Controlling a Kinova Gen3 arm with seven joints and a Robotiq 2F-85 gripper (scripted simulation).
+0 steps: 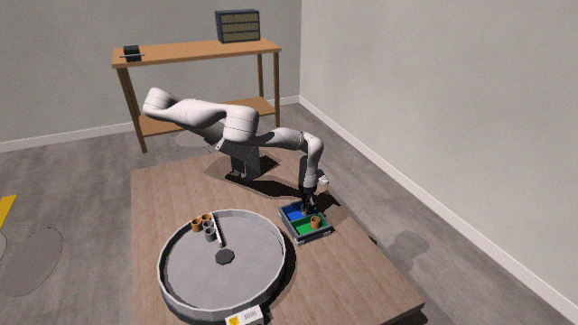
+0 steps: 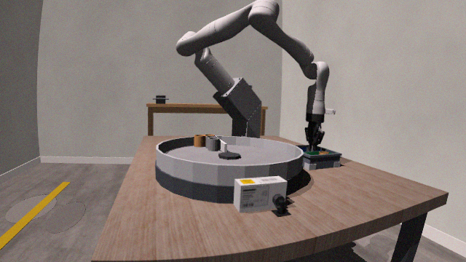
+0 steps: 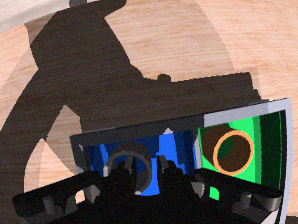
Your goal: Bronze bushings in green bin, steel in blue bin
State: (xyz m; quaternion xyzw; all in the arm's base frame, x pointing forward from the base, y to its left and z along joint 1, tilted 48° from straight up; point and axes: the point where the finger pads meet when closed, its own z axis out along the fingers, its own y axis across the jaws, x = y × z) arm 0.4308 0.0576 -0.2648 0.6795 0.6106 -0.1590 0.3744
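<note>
The tray is 4 cm ahead of my hand, 4 cm to the right of it and 2 cm below it. Also, from my hand: turntable 9 cm ahead, 39 cm to the right, 1 cm above.
</note>
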